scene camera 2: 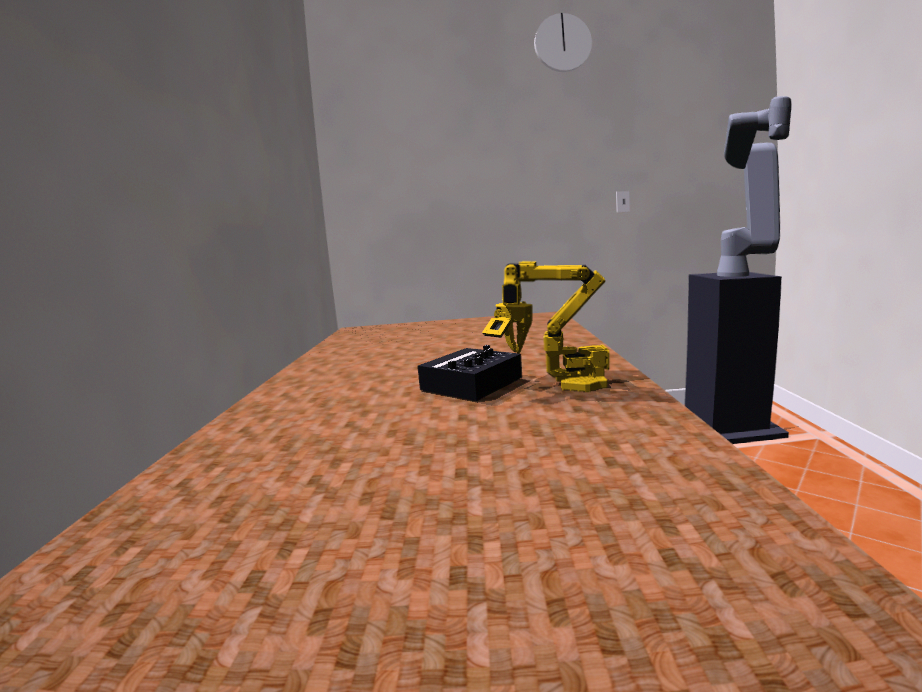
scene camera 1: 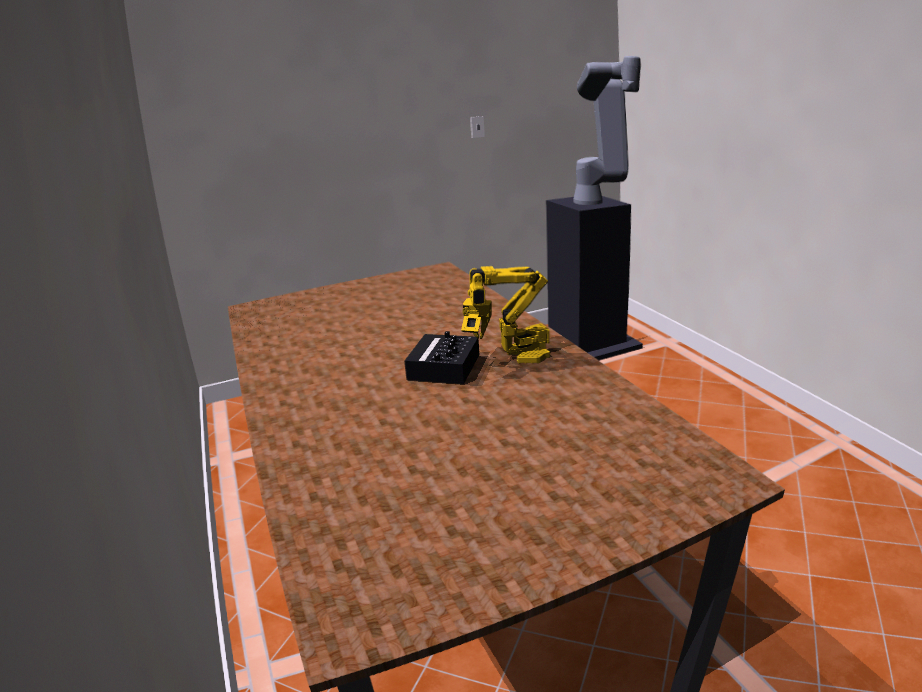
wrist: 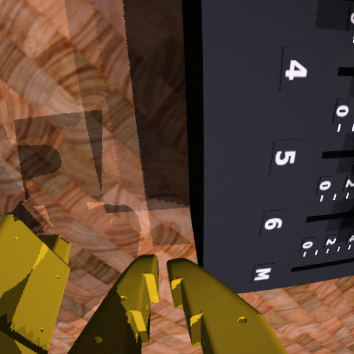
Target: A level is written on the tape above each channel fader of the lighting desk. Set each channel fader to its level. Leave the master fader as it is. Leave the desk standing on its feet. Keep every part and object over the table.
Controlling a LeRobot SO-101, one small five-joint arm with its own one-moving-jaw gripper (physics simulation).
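Frame: origin at the arm's base, x right, y ahead, z up, level; millimetres.
Seen in the pictures: hand, tool point: [scene camera 2: 517, 351] [scene camera 1: 480, 337] [wrist: 156, 271]; arm's base, link origin: [scene camera 2: 571, 383] [scene camera 1: 521, 356] [wrist: 4, 231].
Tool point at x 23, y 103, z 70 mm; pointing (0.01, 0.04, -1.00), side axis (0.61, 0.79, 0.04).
Offsets run from my tool point to a thing's top centre. "spot": to the spot under its first point. Level surfaces: height alone.
The black lighting desk @(dx +17, dy +96, dz -1 mm) [scene camera 1: 437, 370] [scene camera 2: 452, 381] [wrist: 235, 115] stands flat on the table. Its white tape strip @(spot: dx +24, dy +128, dz -13 mm) [scene camera 1: 429, 349] [scene camera 2: 455, 359] runs along the far side from the arm base; its writing is too small to read. Several black fader knobs stand up from the top. In the wrist view the labels 4, 5, 6 and M and the 0 ends of their slots show; the knobs are outside this view. My gripper [scene camera 1: 478, 335] [scene camera 2: 518, 350] [wrist: 162, 260] is shut and empty. Its tips are beside the desk's arm-side edge, near the M end, apparently above table height.
The yellow arm's base [scene camera 1: 525, 341] [scene camera 2: 580, 364] stands on the wooden table @(dz -70 mm) [scene camera 1: 446, 476] [scene camera 2: 446, 521] [wrist: 35, 60], to the right of the desk. Part of the yellow arm [wrist: 35, 280] shows at lower left. A grey arm on a dark pedestal [scene camera 1: 588, 275] [scene camera 2: 733, 350] stands behind the table.
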